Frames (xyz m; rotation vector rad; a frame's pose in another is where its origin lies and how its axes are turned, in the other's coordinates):
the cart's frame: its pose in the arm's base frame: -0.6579 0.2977 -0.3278 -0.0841 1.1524 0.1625
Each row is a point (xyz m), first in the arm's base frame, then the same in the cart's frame.
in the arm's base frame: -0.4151 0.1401 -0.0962
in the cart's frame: -0.1289 -0.1928 0.2892
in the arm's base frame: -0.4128 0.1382 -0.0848
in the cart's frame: -0.1386 -0.1949 0.2956
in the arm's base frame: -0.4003 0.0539 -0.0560
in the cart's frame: -0.1671 -0.2796 0.3059
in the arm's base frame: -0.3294 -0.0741 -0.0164
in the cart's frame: -0.1861 -0.4172 0.3667
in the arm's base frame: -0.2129 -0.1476 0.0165
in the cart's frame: -0.1762 -0.5089 0.4741
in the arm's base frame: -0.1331 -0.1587 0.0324
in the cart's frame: -0.1601 -0.5333 0.5509
